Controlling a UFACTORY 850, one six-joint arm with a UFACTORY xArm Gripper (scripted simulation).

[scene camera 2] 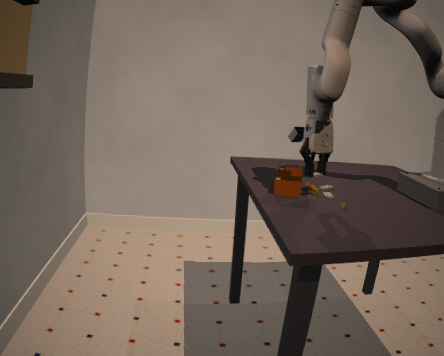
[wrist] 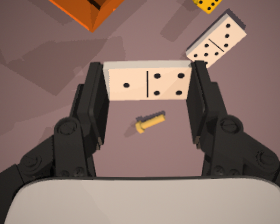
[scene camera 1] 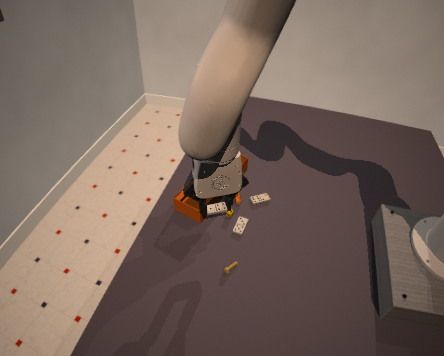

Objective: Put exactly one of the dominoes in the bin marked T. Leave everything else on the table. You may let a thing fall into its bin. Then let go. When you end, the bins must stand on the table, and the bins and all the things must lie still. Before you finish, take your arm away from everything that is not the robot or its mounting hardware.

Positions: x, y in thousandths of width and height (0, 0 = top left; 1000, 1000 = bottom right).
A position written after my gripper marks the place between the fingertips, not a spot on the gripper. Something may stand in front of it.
Labels:
my gripper: scene camera 2 708, 493; wrist 527, 355; scene camera 1 485, 586

